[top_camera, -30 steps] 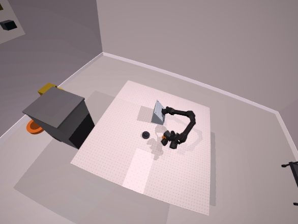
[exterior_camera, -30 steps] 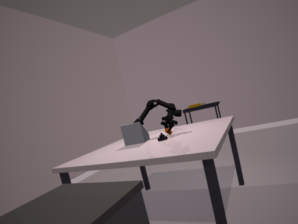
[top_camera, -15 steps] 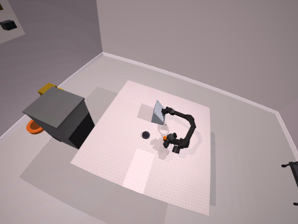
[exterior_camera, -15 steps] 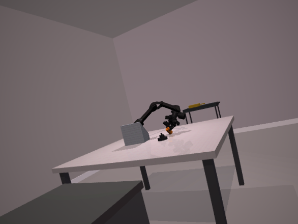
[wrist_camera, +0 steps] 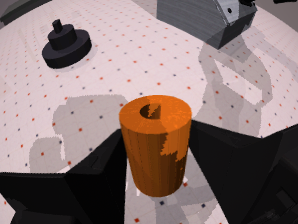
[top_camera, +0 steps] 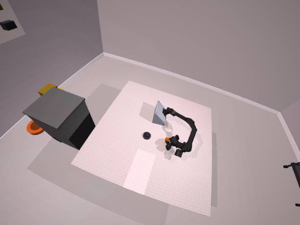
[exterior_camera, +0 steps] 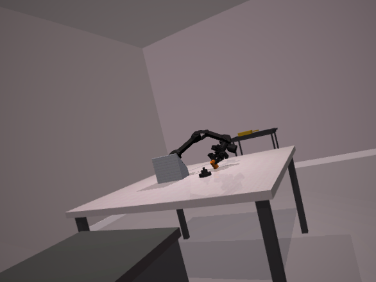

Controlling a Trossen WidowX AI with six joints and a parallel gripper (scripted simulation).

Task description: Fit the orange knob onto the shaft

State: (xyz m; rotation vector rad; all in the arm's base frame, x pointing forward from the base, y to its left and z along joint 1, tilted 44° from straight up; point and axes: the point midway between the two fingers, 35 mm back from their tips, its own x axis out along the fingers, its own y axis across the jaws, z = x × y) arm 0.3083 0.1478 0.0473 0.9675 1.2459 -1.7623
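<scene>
My gripper tip is 1 cm short of the orange knob and 1 cm to the right of it. The rest, counted from my gripper tip: dark round pedestal 2 cm ahead, 21 cm to the right, 1 cm below.
</scene>
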